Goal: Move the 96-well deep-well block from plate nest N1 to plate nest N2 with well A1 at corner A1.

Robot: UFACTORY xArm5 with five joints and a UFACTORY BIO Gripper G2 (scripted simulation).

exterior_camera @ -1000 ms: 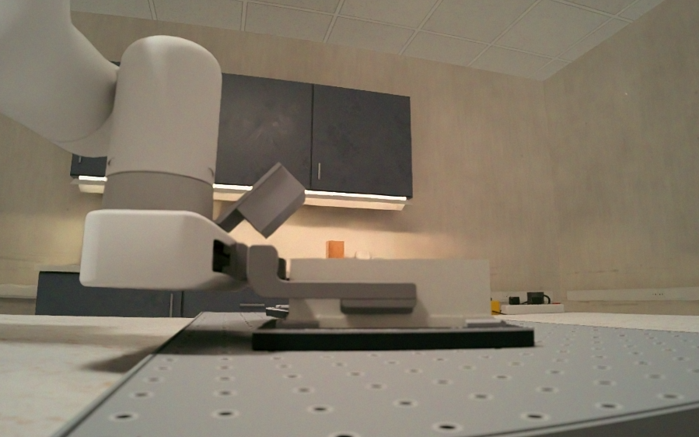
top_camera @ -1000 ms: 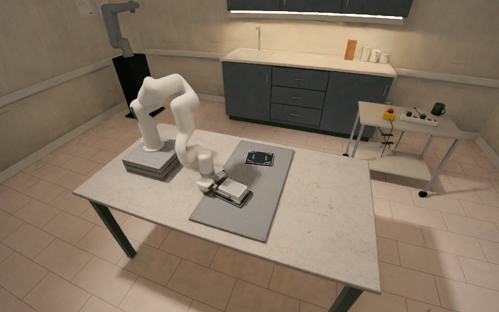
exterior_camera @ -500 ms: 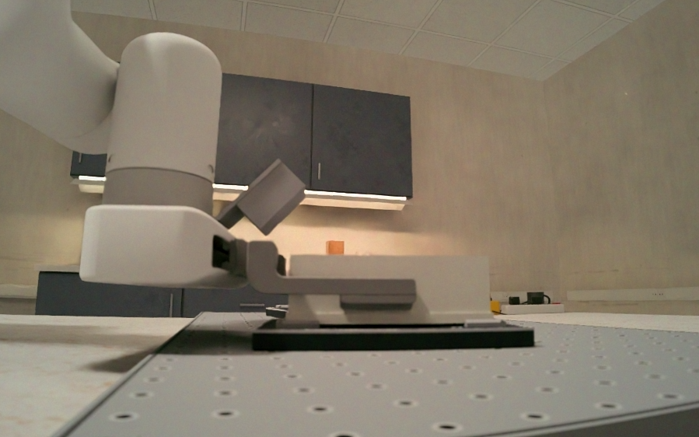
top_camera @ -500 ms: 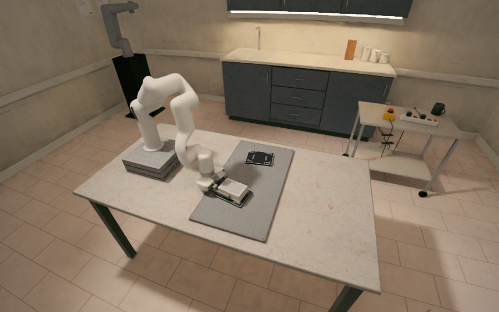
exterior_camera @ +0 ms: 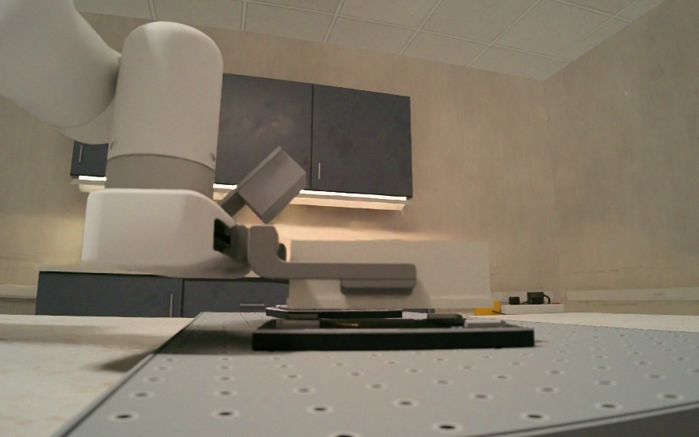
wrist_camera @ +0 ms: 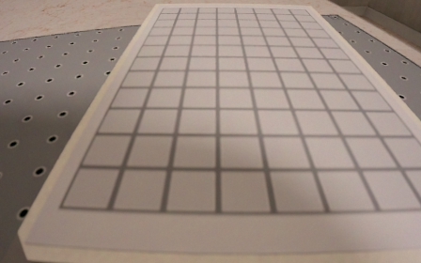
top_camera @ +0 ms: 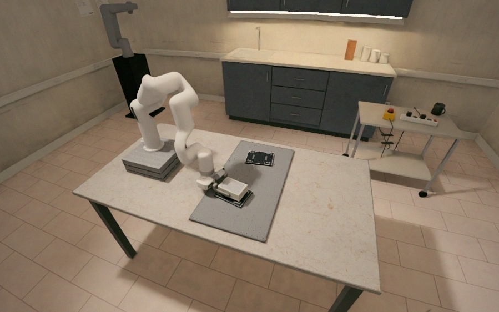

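The black plate nest lies 4 cm below my hand and 1 cm ahead of it. From my hand the other things lie so: A1 mark (37 cm to the left, 3 cm below, 3 cm behind); then white 96-well deep-well block (1 cm ahead).
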